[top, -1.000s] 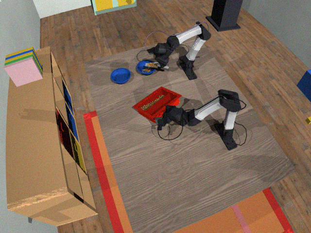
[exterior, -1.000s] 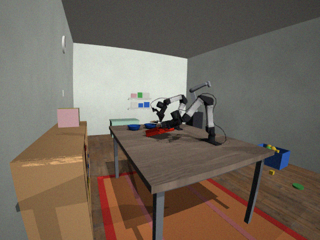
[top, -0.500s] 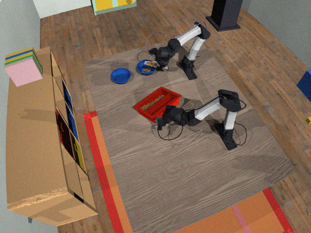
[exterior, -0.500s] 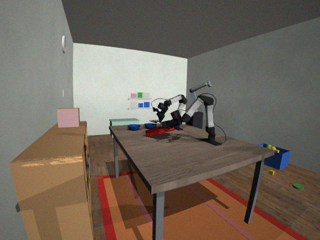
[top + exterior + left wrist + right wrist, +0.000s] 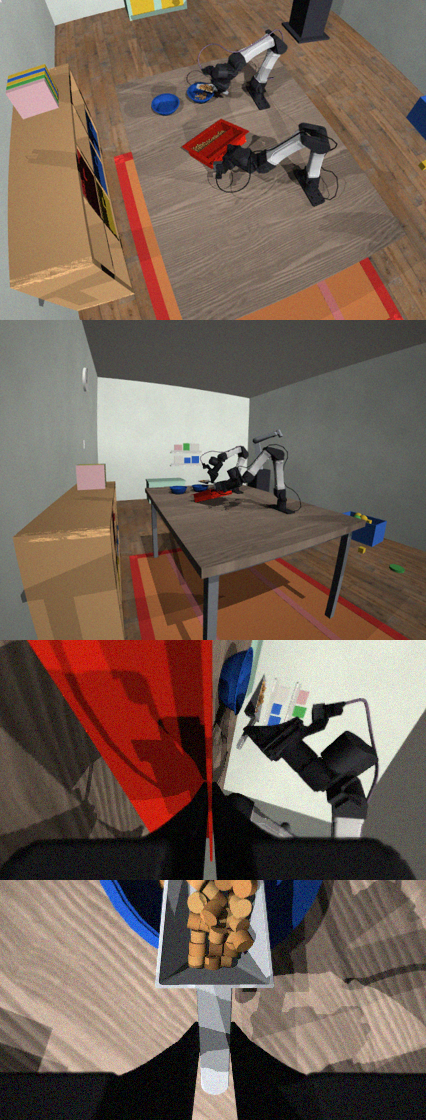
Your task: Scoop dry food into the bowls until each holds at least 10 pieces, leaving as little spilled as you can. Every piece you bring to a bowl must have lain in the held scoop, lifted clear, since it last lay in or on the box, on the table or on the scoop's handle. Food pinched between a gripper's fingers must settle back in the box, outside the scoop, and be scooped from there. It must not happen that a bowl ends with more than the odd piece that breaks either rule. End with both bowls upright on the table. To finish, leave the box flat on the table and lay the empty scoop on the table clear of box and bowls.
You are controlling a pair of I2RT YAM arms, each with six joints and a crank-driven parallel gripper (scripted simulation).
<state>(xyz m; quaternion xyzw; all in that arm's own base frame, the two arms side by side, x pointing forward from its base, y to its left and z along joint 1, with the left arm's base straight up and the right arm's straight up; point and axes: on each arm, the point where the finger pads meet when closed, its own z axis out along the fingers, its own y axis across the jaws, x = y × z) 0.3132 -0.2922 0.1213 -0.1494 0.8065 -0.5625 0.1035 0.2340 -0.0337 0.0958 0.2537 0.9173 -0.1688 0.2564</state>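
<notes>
My right gripper is now 4 cm short of the grey scoop and 3 cm to the left of it. The rest, counted from my right hand: red box (32 cm to the left, 13 cm ahead, 2 cm below).
</notes>
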